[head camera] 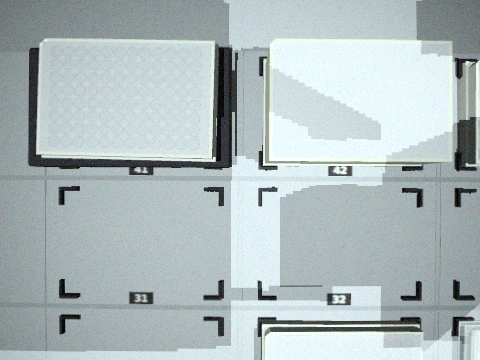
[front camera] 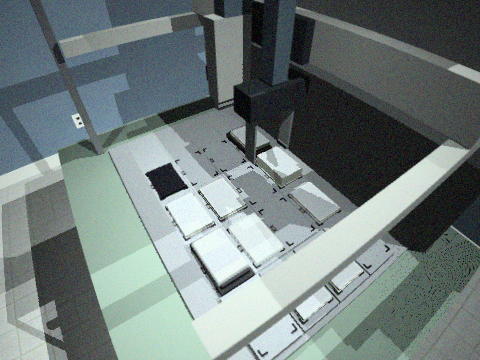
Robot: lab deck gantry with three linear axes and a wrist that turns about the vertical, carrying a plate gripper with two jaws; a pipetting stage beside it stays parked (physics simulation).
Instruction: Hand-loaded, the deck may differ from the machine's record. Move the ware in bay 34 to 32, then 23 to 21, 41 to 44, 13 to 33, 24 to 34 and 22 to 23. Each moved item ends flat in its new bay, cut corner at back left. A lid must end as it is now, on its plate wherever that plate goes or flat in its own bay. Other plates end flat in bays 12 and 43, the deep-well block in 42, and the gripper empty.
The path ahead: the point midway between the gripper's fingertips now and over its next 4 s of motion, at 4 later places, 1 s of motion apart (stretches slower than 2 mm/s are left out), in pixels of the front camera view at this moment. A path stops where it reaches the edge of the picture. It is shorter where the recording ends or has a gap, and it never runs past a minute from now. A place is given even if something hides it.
The gripper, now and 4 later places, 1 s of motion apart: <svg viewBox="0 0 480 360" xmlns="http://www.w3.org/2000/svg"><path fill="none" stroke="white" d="M267 152L206 180L224 228L261 269L338 216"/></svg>
